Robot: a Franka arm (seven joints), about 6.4 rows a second.
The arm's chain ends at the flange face. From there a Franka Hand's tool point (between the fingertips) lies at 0.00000 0.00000 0.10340 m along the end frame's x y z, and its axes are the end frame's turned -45 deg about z.
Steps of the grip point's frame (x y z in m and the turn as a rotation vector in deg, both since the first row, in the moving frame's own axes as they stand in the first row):
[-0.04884 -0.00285 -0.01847 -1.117 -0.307 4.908]
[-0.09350 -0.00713 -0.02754 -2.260 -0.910 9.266]
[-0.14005 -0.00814 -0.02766 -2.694 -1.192 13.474]
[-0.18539 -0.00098 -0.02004 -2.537 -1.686 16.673]
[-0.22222 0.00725 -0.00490 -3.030 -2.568 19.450]
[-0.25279 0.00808 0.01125 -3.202 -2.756 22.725]
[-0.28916 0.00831 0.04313 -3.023 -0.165 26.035]
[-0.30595 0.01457 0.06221 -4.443 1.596 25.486]
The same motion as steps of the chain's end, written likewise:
[-0.03750 0.03066 -0.01845 -1.007 0.573 4.908]
[-0.07254 0.05691 -0.02745 -2.242 0.955 9.266]
[-0.10610 0.08814 -0.02752 -2.748 1.062 13.474]
[-0.13208 0.12493 -0.01989 -2.986 0.602 16.673]
[-0.15138 0.15516 -0.00465 -3.958 0.327 19.450]
[-0.17210 0.17695 0.01153 -4.213 0.315 22.725]
[-0.20120 0.20560 0.04327 -2.254 2.021 26.035]
[-0.21269 0.22145 0.06256 -2.013 4.270 25.486]

